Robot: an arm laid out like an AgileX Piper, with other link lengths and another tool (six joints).
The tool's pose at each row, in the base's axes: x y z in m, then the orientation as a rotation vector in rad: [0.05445 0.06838 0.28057 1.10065 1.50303 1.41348]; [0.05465 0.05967 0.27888 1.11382 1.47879 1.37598]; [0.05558 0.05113 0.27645 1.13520 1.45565 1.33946]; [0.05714 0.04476 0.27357 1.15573 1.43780 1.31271]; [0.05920 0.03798 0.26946 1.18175 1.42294 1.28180]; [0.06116 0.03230 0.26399 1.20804 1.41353 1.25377]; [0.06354 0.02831 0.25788 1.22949 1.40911 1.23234]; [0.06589 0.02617 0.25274 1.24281 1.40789 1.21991]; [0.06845 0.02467 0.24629 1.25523 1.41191 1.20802]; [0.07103 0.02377 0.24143 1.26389 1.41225 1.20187]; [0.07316 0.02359 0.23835 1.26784 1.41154 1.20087]
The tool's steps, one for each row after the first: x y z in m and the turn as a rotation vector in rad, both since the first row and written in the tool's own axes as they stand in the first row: [-0.00835 -0.00172 -0.00247 0.00064 -0.04030 -0.01039]; [-0.01679 -0.00412 -0.00414 0.00595 -0.08120 -0.01444]; [-0.02338 -0.00690 -0.00448 0.01182 -0.11271 -0.01374]; [-0.03054 -0.01088 -0.00439 0.02374 -0.14602 -0.01151]; [-0.03665 -0.01621 -0.00395 0.03873 -0.17414 -0.00770]; [-0.04131 -0.02214 -0.00251 0.05280 -0.19407 -0.00390]; [-0.04419 -0.02709 -0.00059 0.06232 -0.20490 -0.00113]; [-0.04656 -0.03333 0.00184 0.07460 -0.21197 0.00085]; [-0.04833 -0.03798 0.00435 0.08095 -0.21708 0.00364]; [-0.04924 -0.04089 0.00654 0.08272 -0.21884 0.00595]
